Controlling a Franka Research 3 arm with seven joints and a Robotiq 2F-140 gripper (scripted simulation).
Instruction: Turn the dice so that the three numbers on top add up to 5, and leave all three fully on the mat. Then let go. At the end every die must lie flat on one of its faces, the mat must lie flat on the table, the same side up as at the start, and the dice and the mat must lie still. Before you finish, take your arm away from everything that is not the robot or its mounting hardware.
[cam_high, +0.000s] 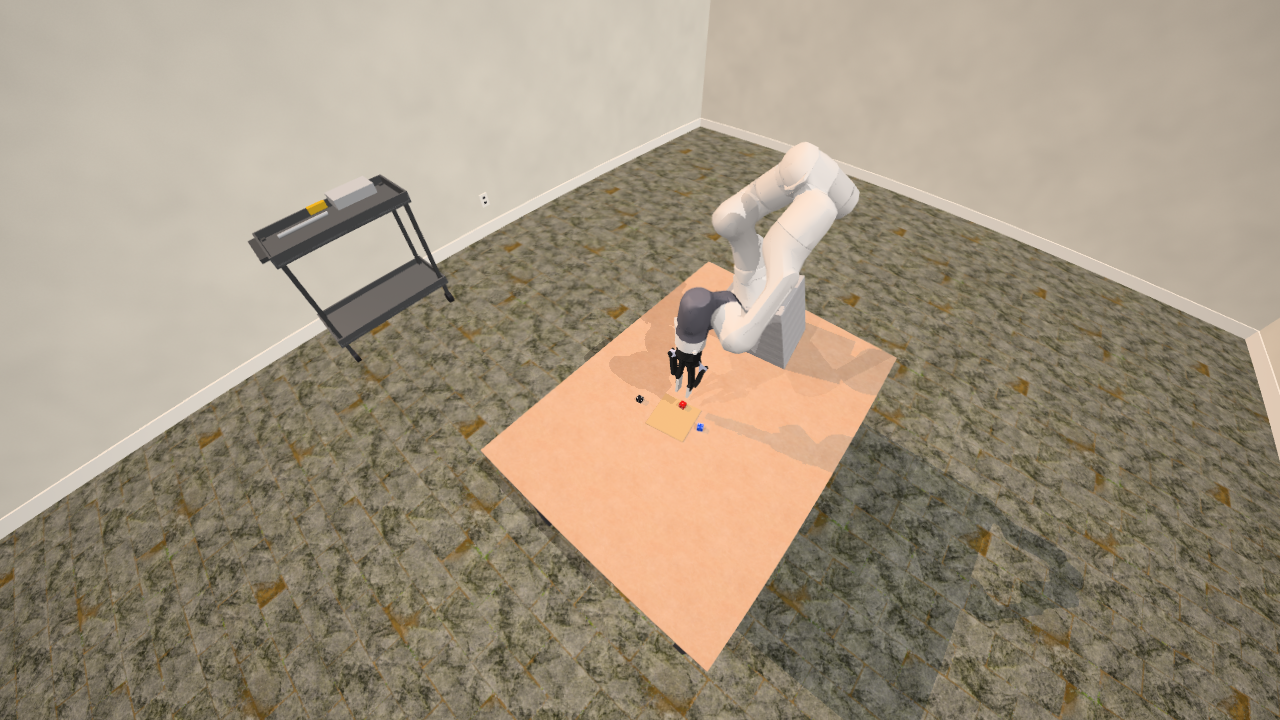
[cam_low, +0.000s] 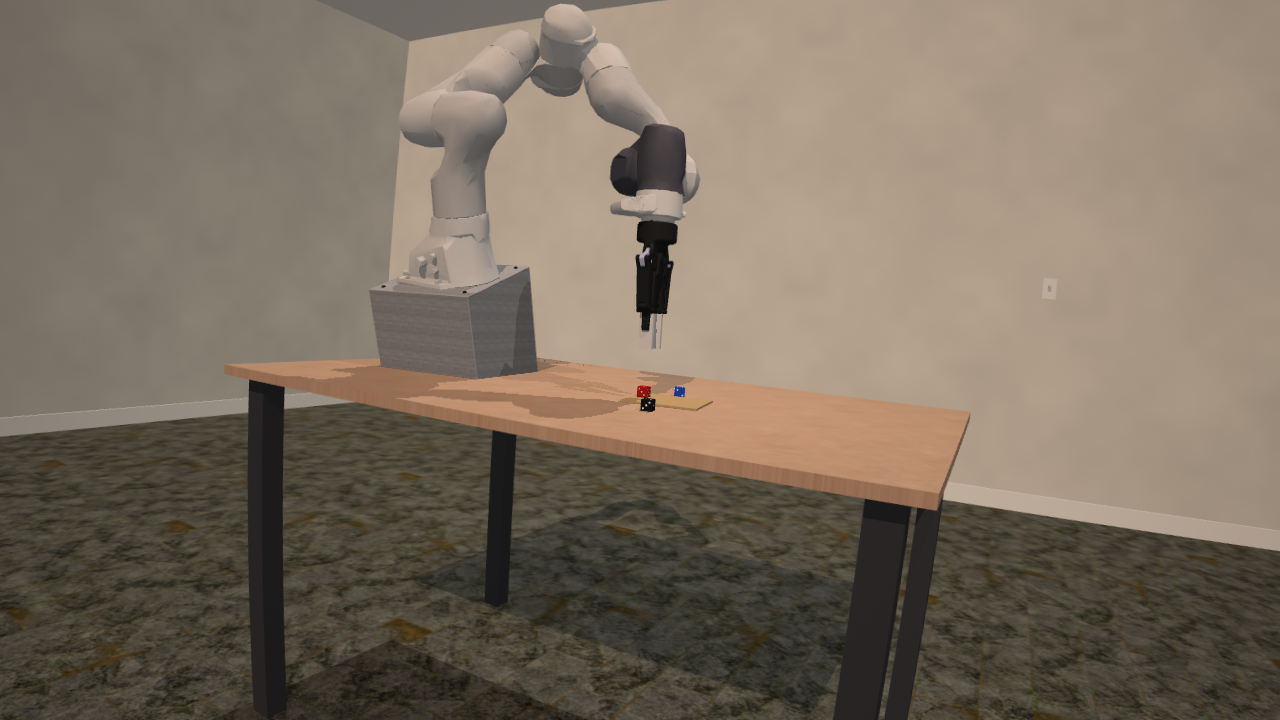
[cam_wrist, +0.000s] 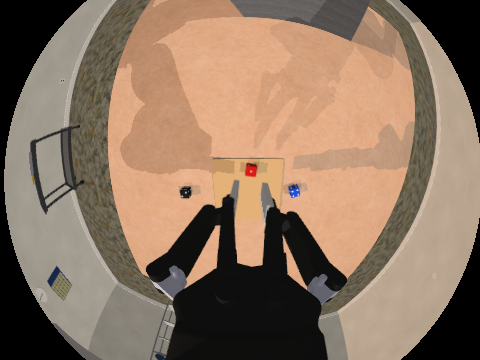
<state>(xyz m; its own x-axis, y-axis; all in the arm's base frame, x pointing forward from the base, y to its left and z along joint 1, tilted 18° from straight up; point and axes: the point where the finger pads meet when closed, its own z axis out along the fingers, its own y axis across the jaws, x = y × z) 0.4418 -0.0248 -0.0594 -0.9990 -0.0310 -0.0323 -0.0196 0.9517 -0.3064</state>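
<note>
Now: the blue die 120 mm below my hand, 100 mm to the left of it and 30 mm ahead of it. From my hand the other things lie so: black die (130 mm to the right, 120 mm below, 60 mm ahead); tan mat (130 mm below, 50 mm ahead); red die (110 mm below).
</note>
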